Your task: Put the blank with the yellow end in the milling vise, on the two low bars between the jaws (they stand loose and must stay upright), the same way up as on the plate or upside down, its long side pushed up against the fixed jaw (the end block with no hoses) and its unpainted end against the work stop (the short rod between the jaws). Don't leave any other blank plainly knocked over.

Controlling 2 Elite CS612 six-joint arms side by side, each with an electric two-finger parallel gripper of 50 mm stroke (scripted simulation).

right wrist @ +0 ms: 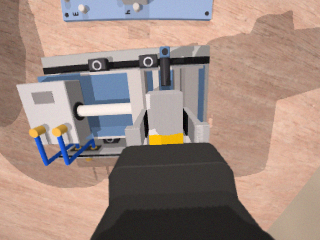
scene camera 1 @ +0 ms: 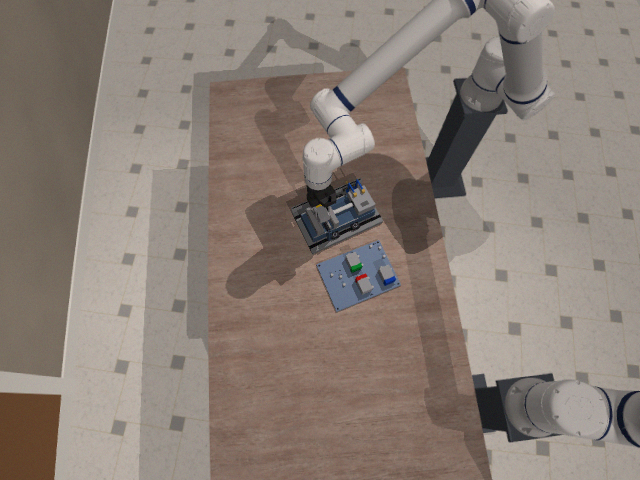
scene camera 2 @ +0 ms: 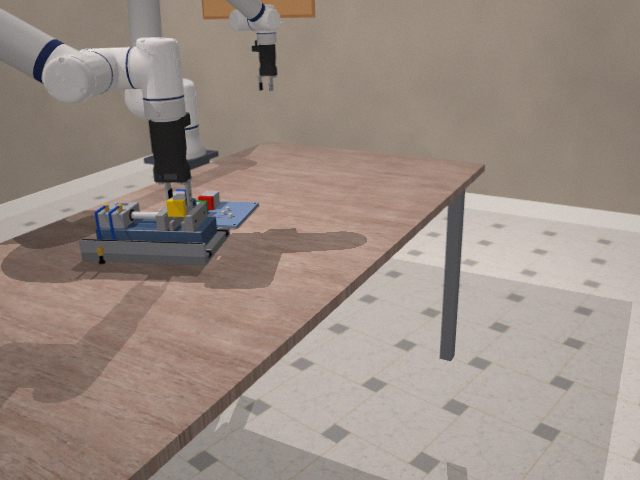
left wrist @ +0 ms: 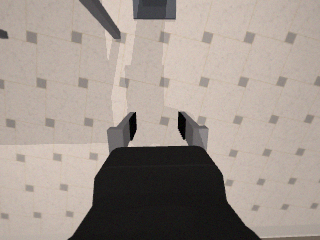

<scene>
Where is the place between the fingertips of my left gripper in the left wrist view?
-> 157,120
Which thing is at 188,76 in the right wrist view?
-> A fixed jaw.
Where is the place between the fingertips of my right gripper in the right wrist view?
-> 164,116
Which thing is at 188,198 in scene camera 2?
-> My right gripper.
</scene>
